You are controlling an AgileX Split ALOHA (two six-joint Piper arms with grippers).
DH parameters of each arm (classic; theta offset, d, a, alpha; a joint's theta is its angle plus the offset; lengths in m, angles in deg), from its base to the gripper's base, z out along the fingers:
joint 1: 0 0.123 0 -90
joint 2: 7.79 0 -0.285 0
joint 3: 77.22 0 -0.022 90
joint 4: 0 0.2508 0 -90
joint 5: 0 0 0.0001 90
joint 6: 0 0.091 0 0
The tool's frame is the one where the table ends.
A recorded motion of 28 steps. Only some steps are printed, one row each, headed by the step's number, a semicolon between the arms.
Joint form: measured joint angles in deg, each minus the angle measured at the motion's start. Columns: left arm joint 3, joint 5, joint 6, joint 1, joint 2, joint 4; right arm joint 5, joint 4, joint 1, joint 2, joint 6, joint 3.
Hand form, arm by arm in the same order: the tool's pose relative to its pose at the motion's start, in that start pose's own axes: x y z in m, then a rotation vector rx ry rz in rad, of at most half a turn. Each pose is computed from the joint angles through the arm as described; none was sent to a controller.
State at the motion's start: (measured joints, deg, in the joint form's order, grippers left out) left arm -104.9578 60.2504 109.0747 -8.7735 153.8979 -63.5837; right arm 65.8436 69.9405 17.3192 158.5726 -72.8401 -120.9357
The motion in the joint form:
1: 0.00 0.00 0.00 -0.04 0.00 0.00; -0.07 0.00 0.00 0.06 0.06 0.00
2: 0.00 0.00 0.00 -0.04 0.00 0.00; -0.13 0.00 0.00 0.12 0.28 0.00
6: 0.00 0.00 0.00 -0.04 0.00 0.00; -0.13 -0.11 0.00 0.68 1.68 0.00
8: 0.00 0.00 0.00 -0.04 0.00 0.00; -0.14 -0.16 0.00 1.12 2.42 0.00
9: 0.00 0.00 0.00 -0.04 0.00 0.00; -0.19 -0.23 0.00 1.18 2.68 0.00
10: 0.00 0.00 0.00 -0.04 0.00 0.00; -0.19 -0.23 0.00 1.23 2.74 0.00
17: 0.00 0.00 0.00 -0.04 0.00 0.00; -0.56 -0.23 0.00 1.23 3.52 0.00
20: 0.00 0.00 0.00 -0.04 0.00 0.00; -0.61 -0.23 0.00 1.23 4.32 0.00
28: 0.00 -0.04 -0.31 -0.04 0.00 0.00; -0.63 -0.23 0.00 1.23 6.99 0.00
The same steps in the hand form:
1: -0.0002 -0.0001 0.0003 0.0005 0.0001 0.0004; 0.0004 -0.0004 0.0002 0.0009 0.0001 0.0019
2: -0.0002 -0.0001 0.0003 0.0005 0.0001 0.0004; 0.0008 -0.0007 0.0005 0.0017 0.0003 0.0067
6: -0.0002 -0.0001 0.0003 0.0005 0.0001 0.0004; 0.0049 -0.0031 0.0028 0.0002 0.0066 0.0387
8: -0.0002 -0.0001 0.0003 0.0005 0.0001 0.0004; 0.0081 -0.0050 0.0045 -0.0009 0.0109 0.0578
9: -0.0002 -0.0001 0.0003 0.0005 0.0001 0.0004; 0.0086 -0.0053 0.0048 0.0001 0.0122 0.0628
10: -0.0002 -0.0001 0.0003 0.0005 0.0001 0.0004; 0.0089 -0.0055 0.0050 -0.0001 0.0126 0.0645
17: -0.0002 -0.0001 0.0003 0.0005 0.0001 0.0004; 0.0088 -0.0061 0.0050 0.0061 0.0106 0.0781
20: -0.0002 -0.0001 0.0003 0.0005 0.0001 0.0004; 0.0087 -0.0062 0.0050 0.0070 0.0103 0.0921
28: -0.0002 -0.0001 0.0003 -0.0001 0.0004 -0.0050; 0.0087 -0.0062 0.0050 0.0076 0.0100 0.1387

